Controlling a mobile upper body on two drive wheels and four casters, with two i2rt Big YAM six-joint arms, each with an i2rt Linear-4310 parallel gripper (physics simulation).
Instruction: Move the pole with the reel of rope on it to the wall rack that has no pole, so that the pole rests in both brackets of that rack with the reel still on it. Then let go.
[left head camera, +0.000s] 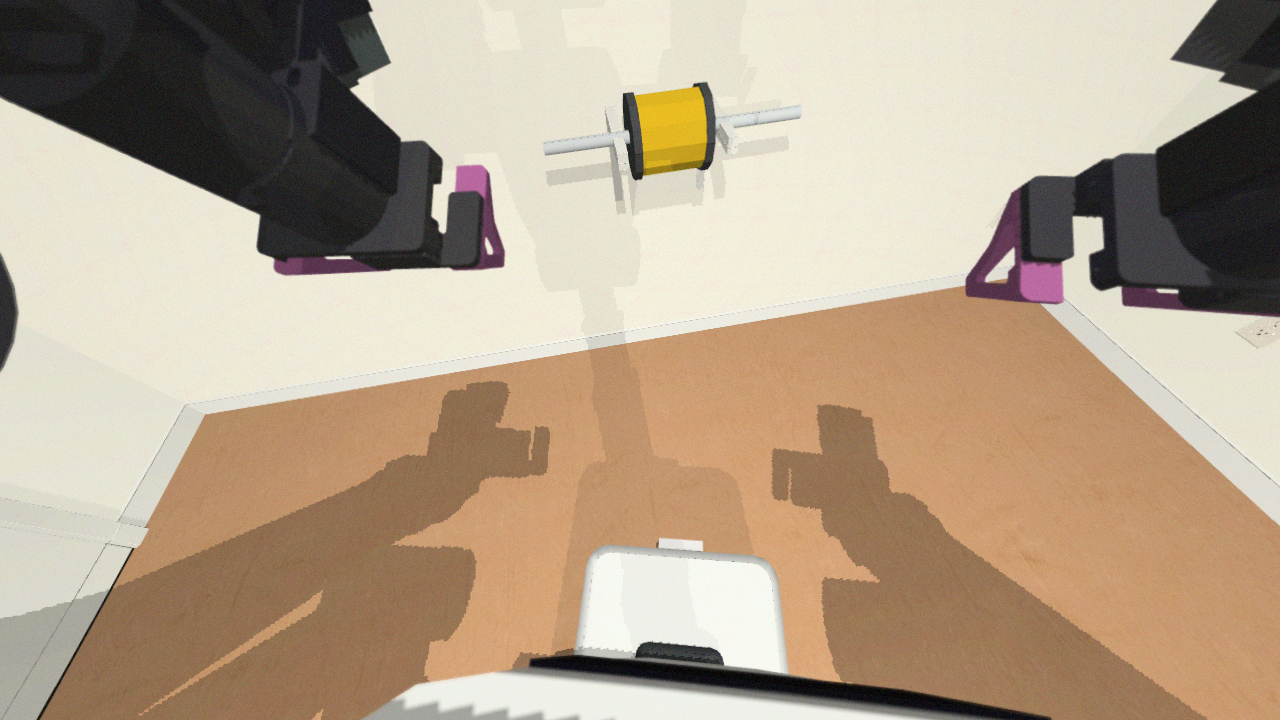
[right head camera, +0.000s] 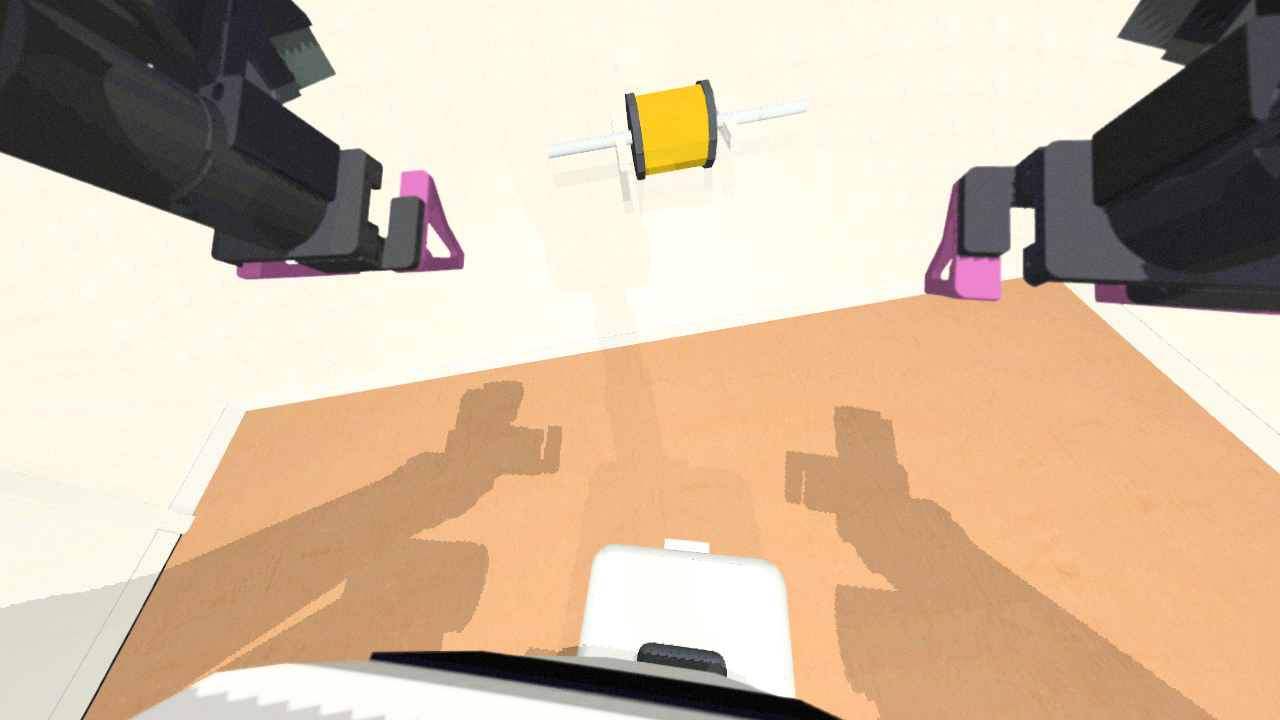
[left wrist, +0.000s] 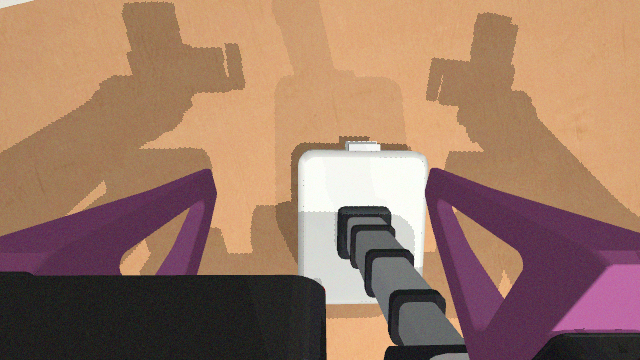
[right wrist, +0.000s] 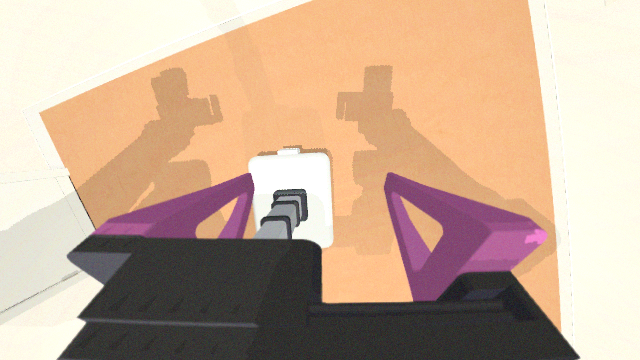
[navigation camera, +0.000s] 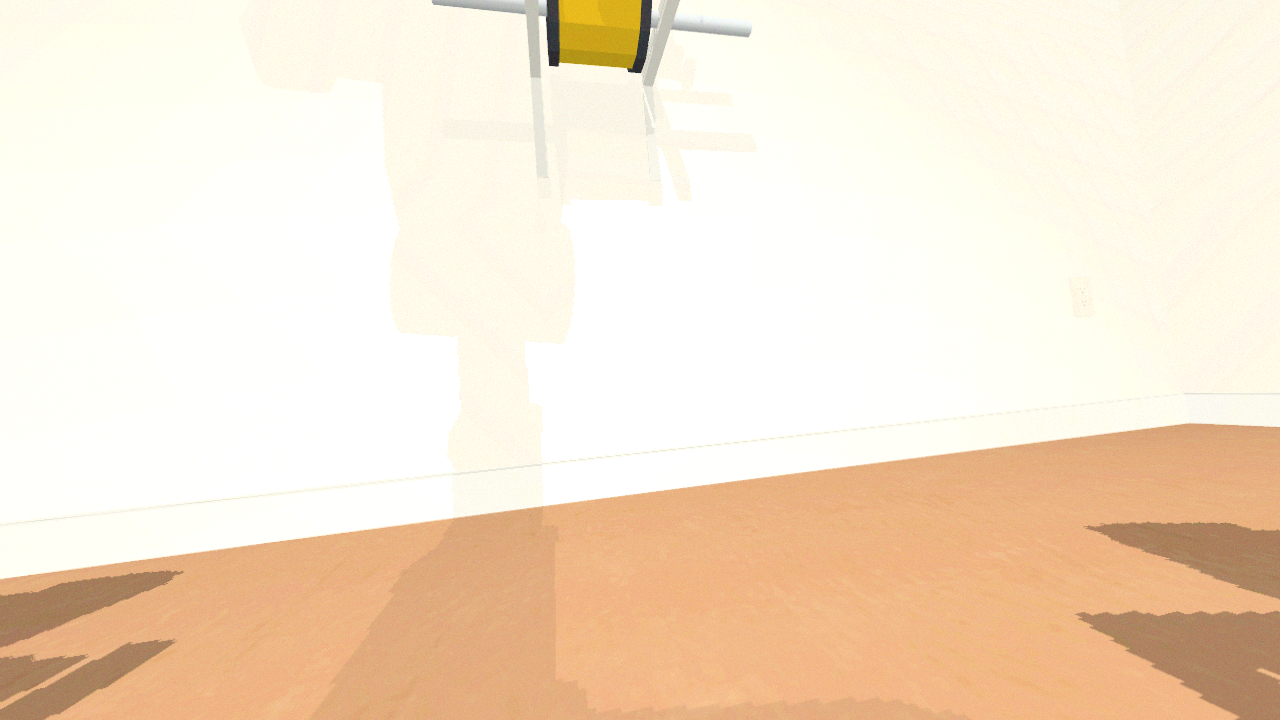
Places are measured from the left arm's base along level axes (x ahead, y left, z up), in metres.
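Pixels of known places: left gripper, fingertip midpoint: (left head camera: 446, 261) (right head camera: 410, 264) (left wrist: 320, 180); right gripper, fingertip midpoint: (left head camera: 1043, 291) (right head camera: 1008, 287) (right wrist: 319, 180).
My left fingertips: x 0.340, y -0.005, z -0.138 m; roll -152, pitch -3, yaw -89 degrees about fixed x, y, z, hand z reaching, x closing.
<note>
For each thing: its top centre in the pictures, then the offset to it from my left fingertips. "pt": a spot on its surface instead. Level surfaces: height alone.
- yellow reel with black flanges, top centre: (right head camera: 667, 88) (left head camera: 667, 89) dx +0.796, dy -0.149, dz -0.188 m
- left bracket, surface spot: (navigation camera: 533, 44) pt dx +0.820, dy -0.014, dz -0.311 m
- right bracket, surface spot: (navigation camera: 660, 44) pt dx +0.856, dy -0.279, dz -0.311 m
- wooden floor, surface height: dz -1.272 m
The yellow reel with black flanges (left head camera: 673, 130) (right head camera: 675, 130) (navigation camera: 599, 34) is on the pale pole (left head camera: 581, 144) (right head camera: 586, 145) (navigation camera: 716, 25). The pole lies across both white brackets of a wall rack; the left bracket (navigation camera: 533, 44) and right bracket (navigation camera: 660, 44) stand on either side of the reel. Both pole ends stick out past them. My left gripper (left head camera: 389, 265) (right head camera: 350, 268) (left wrist: 320, 180) is open and empty, left of and apart from the pole. My right gripper (left head camera: 1129, 300) (right head camera: 1100, 300) (right wrist: 319, 180) is open and empty, well to the right. A rack with no pole does not show.
My white base (left head camera: 689, 591) (right head camera: 689, 591) (left wrist: 360, 180) stands on the wooden floor (left head camera: 716, 394). The wall with a white baseboard (navigation camera: 716, 452) runs across ahead; walls meet in corners at both sides. A wall outlet (navigation camera: 1082, 297) is at the right. Arm shadows fall on the floor.
</note>
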